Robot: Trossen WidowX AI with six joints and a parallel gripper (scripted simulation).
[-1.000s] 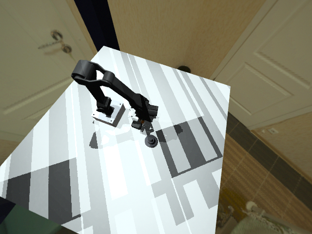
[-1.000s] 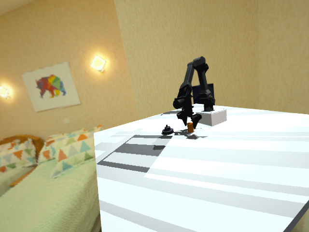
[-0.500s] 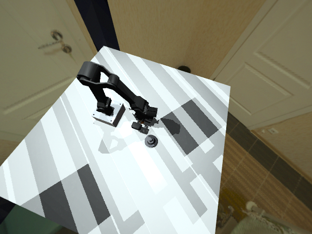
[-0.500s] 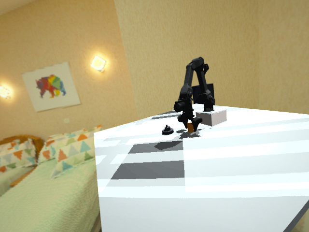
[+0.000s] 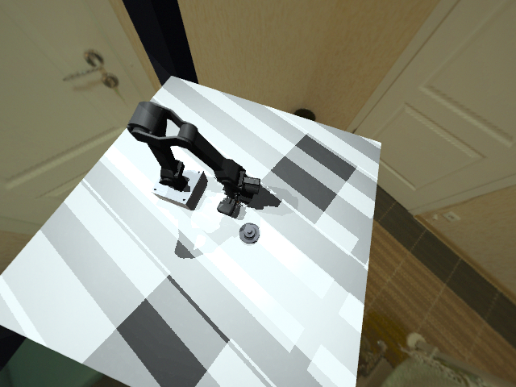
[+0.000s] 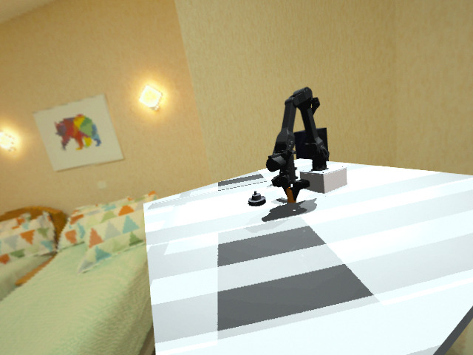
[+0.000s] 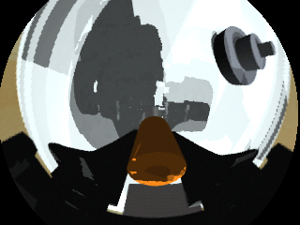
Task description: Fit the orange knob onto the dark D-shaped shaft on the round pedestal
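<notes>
My gripper tip is now 12 cm short of the dark round pedestal, 11 cm to the left of it and 2 cm below it. Round my gripper tip: orange knob 2 cm above.
</notes>
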